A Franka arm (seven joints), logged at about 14 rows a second.
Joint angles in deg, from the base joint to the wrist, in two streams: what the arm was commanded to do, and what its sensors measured. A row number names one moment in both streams.
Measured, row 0:
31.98, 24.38, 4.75, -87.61, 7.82, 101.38, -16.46
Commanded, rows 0 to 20:
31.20, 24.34, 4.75, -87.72, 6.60, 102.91, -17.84
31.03, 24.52, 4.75, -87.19, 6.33, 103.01, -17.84
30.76, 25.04, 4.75, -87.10, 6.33, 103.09, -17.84
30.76, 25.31, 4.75, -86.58, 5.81, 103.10, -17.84
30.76, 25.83, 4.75, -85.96, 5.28, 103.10, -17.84
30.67, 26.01, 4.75, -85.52, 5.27, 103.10, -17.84
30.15, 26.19, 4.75, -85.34, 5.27, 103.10, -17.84
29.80, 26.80, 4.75, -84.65, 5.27, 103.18, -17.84
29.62, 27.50, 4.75, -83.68, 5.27, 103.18, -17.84
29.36, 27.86, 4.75, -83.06, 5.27, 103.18, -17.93
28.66, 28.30, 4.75, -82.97, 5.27, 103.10, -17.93
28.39, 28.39, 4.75, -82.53, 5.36, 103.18, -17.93
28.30, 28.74, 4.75, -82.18, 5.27, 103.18, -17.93
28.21, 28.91, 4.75, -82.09, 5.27, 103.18, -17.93
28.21, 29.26, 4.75, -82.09, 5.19, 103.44, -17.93
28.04, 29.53, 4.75, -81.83, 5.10, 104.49, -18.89
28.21, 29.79, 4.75, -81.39, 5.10, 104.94, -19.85
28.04, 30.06, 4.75, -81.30, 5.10, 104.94, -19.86
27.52, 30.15, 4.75, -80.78, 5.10, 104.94, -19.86
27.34, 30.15, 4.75, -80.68, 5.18, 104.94, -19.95
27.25, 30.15, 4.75, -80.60, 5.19, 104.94, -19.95
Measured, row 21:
27.81, 28.95, 4.65, -82.88, 5.76, 104.78, -18.55
